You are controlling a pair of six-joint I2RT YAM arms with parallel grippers.
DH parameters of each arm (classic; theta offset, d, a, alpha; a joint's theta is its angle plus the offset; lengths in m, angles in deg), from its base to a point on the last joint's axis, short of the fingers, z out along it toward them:
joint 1: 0 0.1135 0.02 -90
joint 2: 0 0 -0.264 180
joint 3: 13.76 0 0.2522 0
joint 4: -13.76 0 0.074 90
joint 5: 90 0 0 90
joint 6: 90 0.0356 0 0
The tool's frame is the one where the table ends.
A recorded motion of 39 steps. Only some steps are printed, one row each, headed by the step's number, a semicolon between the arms.
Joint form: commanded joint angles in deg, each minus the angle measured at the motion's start. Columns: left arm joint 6, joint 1, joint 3, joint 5, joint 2, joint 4; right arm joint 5, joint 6, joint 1, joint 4, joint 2, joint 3.
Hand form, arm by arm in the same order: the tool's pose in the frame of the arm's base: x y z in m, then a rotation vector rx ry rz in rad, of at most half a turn. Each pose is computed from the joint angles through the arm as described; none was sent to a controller.
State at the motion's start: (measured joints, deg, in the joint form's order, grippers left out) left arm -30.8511 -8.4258 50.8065 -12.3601 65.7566 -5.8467; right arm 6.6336 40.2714 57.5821 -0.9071 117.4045 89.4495
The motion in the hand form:
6: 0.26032 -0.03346 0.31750 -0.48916 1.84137 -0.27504; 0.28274 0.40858 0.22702 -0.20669 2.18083 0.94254
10: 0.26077 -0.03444 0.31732 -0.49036 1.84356 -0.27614; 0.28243 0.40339 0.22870 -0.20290 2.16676 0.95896
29: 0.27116 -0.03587 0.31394 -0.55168 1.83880 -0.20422; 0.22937 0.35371 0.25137 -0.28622 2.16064 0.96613
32: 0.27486 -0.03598 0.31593 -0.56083 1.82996 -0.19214; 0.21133 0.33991 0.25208 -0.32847 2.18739 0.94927
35: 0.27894 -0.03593 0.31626 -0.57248 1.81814 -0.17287; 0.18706 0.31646 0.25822 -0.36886 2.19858 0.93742
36: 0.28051 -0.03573 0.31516 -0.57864 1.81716 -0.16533; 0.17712 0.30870 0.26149 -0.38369 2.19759 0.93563
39: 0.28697 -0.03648 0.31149 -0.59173 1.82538 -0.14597; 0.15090 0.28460 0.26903 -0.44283 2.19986 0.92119
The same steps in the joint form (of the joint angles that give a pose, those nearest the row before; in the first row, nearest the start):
6: 0.44 -0.45 0.32 0.85 -1.04 0.41; -1.82 1.63 -1.92 1.80 3.44 3.19
10: 0.28 -0.67 0.43 0.69 -0.88 0.32; -2.30 1.65 -2.27 3.40 2.29 1.41
29: -0.67 -1.24 1.84 -4.26 1.98 0.35; -2.78 -0.39 -0.22 4.50 -13.99 -15.99
32: -0.70 -1.24 2.72 -5.11 2.84 0.55; -2.92 -1.12 0.88 2.71 -18.35 -20.37
35: -0.63 -1.24 3.26 -6.36 3.80 1.22; -2.64 -1.86 2.22 0.56 -25.55 -26.46
36: -0.69 -1.20 3.32 -6.78 4.20 1.45; -2.26 -2.05 3.01 -0.35 -28.26 -28.38
39: -0.89 -1.24 3.95 -7.74 5.92 1.63; -1.61 -3.30 5.04 -4.04 -36.03 -33.36

